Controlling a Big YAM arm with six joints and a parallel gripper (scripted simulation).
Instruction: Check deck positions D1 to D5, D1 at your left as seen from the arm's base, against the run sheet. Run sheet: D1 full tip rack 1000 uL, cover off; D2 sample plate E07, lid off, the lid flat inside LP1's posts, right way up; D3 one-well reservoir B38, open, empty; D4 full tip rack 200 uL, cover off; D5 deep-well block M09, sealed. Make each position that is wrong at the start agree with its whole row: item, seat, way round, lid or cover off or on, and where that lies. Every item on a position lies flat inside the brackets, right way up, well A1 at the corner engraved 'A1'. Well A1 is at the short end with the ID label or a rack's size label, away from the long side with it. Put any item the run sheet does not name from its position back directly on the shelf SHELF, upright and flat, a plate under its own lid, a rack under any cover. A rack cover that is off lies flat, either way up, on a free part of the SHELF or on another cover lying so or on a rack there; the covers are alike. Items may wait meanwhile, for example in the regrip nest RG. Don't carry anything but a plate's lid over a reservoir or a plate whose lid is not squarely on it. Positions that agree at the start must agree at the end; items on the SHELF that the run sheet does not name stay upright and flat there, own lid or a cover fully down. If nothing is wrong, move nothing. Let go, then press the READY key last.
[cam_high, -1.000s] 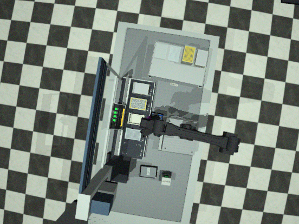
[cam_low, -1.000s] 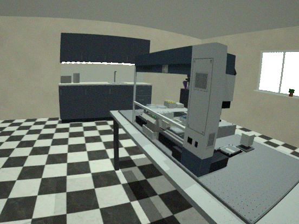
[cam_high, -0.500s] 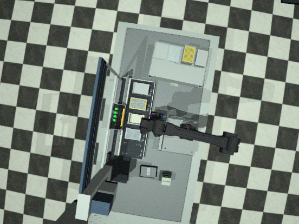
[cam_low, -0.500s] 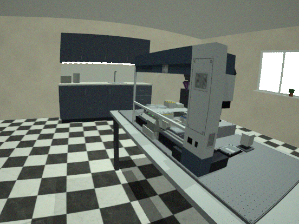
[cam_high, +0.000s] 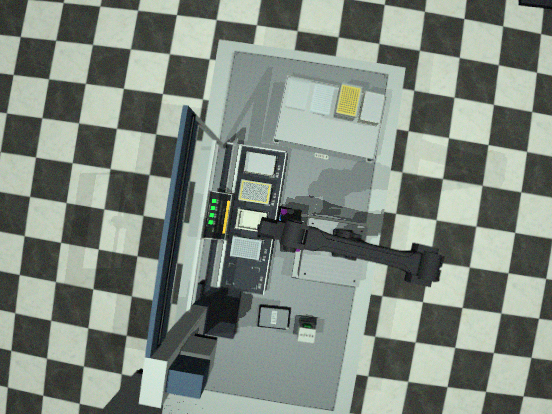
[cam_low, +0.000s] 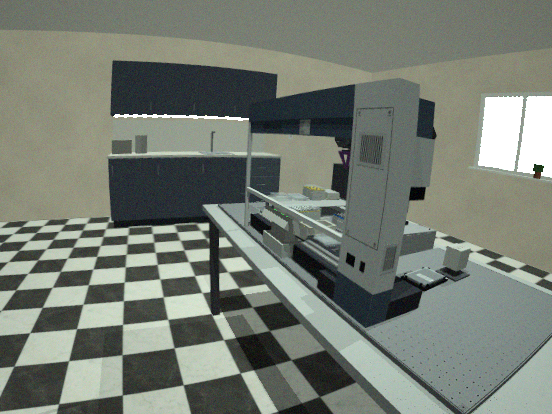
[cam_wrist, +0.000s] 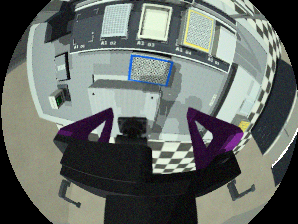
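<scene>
Now: hand 10 mm to the right of the blue-framed tip rack and 230 mm above it. The rest, counted from my hand: cream reservoir: 160 mm ahead, 10 mm to the right, 250 mm below; clear rack cover: 150 mm ahead, 130 mm to the right, 190 mm below; yellow-framed tip rack: 140 mm ahead, 140 mm to the right, 210 mm below.
</scene>
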